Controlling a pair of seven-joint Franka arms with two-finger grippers.
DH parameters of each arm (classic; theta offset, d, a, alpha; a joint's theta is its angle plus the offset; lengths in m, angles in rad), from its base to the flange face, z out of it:
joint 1: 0 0.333 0 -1.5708
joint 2: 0 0 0 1.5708
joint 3: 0 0.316 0.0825 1.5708
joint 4: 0 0 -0.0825 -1.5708
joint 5: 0 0.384 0 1.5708
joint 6: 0 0 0.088 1.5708
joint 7: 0 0.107 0 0
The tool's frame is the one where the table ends.
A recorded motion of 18 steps. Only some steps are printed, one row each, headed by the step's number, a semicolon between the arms.
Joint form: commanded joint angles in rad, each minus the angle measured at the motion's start. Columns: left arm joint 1, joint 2, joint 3, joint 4, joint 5, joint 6, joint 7; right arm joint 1, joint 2, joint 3, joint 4, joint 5, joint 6, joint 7.
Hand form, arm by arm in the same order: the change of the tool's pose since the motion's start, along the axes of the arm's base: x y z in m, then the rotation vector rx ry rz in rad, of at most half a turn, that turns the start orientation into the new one. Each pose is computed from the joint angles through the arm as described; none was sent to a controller.
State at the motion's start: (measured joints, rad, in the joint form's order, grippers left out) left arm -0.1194 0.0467 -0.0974 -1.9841 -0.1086 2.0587 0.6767; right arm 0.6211 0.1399 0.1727 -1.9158 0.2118 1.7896 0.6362
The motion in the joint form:
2: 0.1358 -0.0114 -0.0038 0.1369 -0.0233 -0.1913 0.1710; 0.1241 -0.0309 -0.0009 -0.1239 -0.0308 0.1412 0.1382
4: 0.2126 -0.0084 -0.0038 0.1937 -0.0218 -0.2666 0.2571; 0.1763 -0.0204 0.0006 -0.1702 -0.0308 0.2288 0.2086
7: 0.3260 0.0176 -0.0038 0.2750 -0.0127 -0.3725 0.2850; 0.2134 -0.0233 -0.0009 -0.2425 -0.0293 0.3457 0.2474
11: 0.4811 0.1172 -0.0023 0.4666 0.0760 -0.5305 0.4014; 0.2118 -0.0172 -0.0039 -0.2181 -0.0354 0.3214 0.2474
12: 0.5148 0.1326 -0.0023 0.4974 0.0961 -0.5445 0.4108; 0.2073 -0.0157 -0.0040 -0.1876 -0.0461 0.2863 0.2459
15: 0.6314 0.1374 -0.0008 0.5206 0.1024 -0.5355 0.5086; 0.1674 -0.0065 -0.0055 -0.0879 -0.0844 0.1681 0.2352
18: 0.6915 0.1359 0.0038 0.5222 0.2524 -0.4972 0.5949; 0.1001 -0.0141 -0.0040 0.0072 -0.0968 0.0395 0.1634
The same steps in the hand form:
2: 0.0136 0.0697 0.0549 -0.0239 0.0257 -0.0506; -0.0592 0.0294 -0.0292 -0.0386 -0.0688 -0.0169
4: 0.0165 0.1126 0.0740 -0.0271 0.0356 -0.0690; -0.0828 0.0439 -0.0492 -0.0382 -0.0944 -0.0454
7: 0.0172 0.1777 0.0891 -0.0306 0.0805 0.0022; -0.1013 0.0469 -0.0703 -0.0166 -0.1300 -0.0676
11: 0.0192 0.2821 0.1081 0.0195 0.1451 0.0213; -0.0969 0.0495 -0.0651 -0.0217 -0.1283 -0.0646
12: 0.0168 0.3052 0.1121 0.0348 0.1481 0.0448; -0.0922 0.0521 -0.0555 -0.0277 -0.1294 -0.0559
15: -0.0051 0.3736 0.1206 0.0361 0.1177 0.0668; -0.0651 0.0499 -0.0258 -0.0574 -0.1321 -0.0485
18: -0.0258 0.4247 0.1259 0.1823 0.1399 0.0403; -0.0316 0.0332 0.0119 -0.0625 -0.1167 -0.0233

